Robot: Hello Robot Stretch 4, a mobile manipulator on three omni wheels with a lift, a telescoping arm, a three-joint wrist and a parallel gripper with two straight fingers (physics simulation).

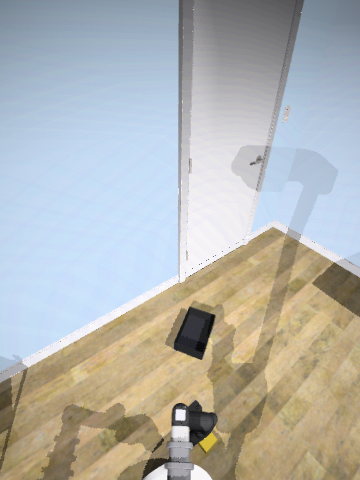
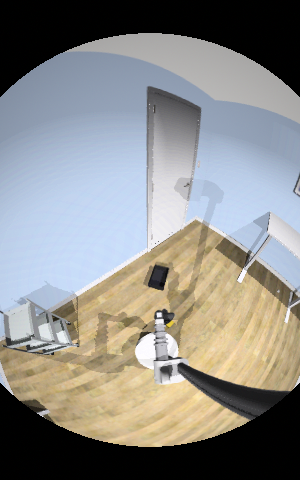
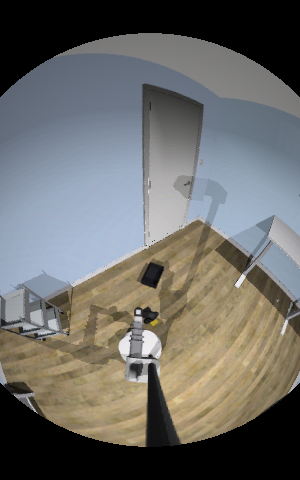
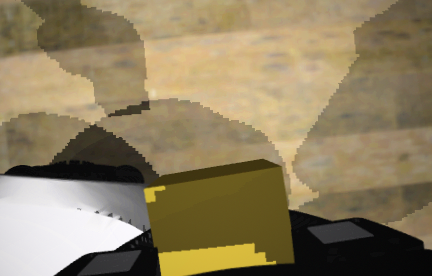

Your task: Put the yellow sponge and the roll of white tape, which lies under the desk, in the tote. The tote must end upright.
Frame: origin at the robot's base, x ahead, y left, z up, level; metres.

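Seen in the pictures: gripper, between the fingertips: (image 4: pixel 223 233).
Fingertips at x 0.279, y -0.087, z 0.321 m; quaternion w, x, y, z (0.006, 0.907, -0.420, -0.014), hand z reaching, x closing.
Observation:
Offsets run from my fingertips to a thing's top centre. "*": to the spot under its first point. Level surfaces: height alone.
My gripper (image 1: pixel 204 436) (image 2: pixel 167 319) (image 3: pixel 151 318) (image 4: pixel 223 233) is shut on the yellow sponge @(0.006 m back, 0.006 m right, 0.046 m up) (image 1: pixel 208 442) (image 2: pixel 170 324) (image 3: pixel 154 323) (image 4: pixel 220 215), which sits between the two black fingers, above the floor beside my white base. The black tote @(0.633 m ahead, 0.005 m right, 0.249 m down) (image 1: pixel 194 332) (image 2: pixel 158 277) (image 3: pixel 152 275) stands upright on the floor ahead, apart from the gripper, with its open top up. A small pale spot, perhaps the white tape (image 2: pixel 278 291) (image 3: pixel 277 300), lies under the desk @(0.601 m up) (image 2: pixel 290 235) (image 3: pixel 290 240) at the right; it is too small to tell surely.
A door @(* 1.358 m ahead, 0.182 m right, 0.863 m up) (image 1: pixel 230 125) (image 2: pixel 172 170) (image 3: pixel 172 165) stands in the wall behind the tote. A shelf cart @(* 0.287 m back, 1.268 m left, 0.313 m up) (image 2: pixel 19 325) (image 3: pixel 12 306) stands by the left wall. The desk's legs (image 2: pixel 241 275) (image 3: pixel 241 279) reach the floor at the right. Part of another white piece of furniture shows at lower left.

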